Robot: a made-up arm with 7 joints.
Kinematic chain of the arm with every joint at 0, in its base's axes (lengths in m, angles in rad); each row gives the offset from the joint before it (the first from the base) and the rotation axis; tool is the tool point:
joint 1: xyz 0 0 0.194 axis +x
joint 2: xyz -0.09 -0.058 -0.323 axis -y
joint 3: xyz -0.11 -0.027 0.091 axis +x
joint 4: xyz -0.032 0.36 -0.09 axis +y
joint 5: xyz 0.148 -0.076 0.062 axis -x
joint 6: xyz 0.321 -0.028 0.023 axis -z
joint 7: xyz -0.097 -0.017 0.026 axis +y
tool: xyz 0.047 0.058 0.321
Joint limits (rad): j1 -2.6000..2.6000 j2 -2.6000..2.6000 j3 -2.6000..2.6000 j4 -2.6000..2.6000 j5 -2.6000..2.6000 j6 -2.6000..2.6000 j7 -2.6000..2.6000
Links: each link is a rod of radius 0.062 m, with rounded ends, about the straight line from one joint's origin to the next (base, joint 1, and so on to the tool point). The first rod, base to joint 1, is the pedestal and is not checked.
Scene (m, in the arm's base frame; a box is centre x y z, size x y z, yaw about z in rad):
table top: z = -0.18
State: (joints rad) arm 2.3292 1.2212 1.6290 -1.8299 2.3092 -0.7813 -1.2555
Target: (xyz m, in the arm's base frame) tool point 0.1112 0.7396 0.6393
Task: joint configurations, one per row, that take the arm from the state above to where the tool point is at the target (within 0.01 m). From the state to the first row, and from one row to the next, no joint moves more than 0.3 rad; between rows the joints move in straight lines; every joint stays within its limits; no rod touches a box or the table.
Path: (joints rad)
1: 2.2927 1.4771 1.6047 -1.8313 2.1687 -0.7645 -1.4219
2: 2.2561 1.7330 1.5803 -1.8326 2.0282 -0.7477 -1.5882
3: 2.2196 1.9889 1.5560 -1.8340 1.8878 -0.7309 -1.7546
4: 2.1831 2.2448 1.5317 -1.8354 1.7473 -0.7141 -1.9209
5: 2.1466 2.5007 1.5073 -1.8368 1.6068 -0.6972 -2.0873

